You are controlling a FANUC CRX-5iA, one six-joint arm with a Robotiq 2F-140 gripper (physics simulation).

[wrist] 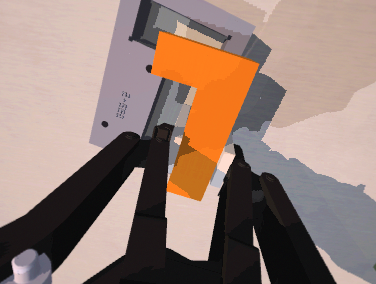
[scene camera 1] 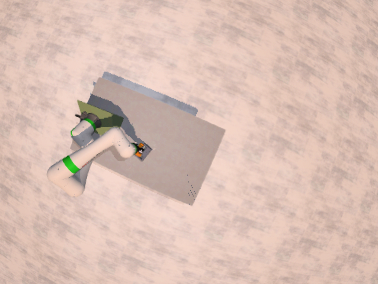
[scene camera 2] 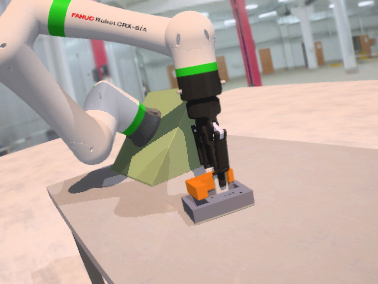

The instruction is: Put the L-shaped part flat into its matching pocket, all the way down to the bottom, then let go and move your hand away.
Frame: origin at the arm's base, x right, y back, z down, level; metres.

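Seen in the pictures: gripper, between the fingertips: (scene camera 1: pixel 141 147); arm's base, origin of its link: (scene camera 1: pixel 94 119) (scene camera 2: pixel 147 128).
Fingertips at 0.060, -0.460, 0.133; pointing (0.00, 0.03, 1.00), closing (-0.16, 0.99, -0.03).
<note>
Pixels of each thing's top centre, then the offset from my fingertips to it, as dx, dy, dz. Level surfaces: height alone.
- orange L-shaped part, centre of its top: (wrist: pixel 184 132) (scene camera 2: pixel 211 175) (scene camera 1: pixel 139 149) +0.018, -0.013, -0.064
- grey block, centre of its top: (wrist: pixel 159 93) (scene camera 2: pixel 215 193) (scene camera 1: pixel 142 152) +0.033, -0.038, -0.030
- tabletop, height of its surface: dz +0.007
The orange L-shaped part (scene camera 1: pixel 139 154) (scene camera 2: pixel 197 187) (wrist: pixel 215 95) is held roughly level just over the grey block (scene camera 2: pixel 225 204) (wrist: pixel 112 100) with the pocket. In the wrist view the part covers much of the pocket, and dark pocket stretches show beyond its short arm and on its left side. In scene camera 2 its near end stands above the block's rim. My gripper (scene camera 1: pixel 141 148) (scene camera 2: pixel 220 186) (wrist: pixel 201 124) is shut on the long arm of the part, its pale finger pads low at the block. The part's underside and any contact with the block are hidden.
The block rests on the tabletop (scene camera 1: pixel 175 150) (scene camera 2: pixel 300 200). A green wedge-shaped mount (scene camera 1: pixel 86 109) (scene camera 2: pixel 155 165) stands behind it, with the arm's base joined to its sloping side. Shadows of the arm fall across the table.
</note>
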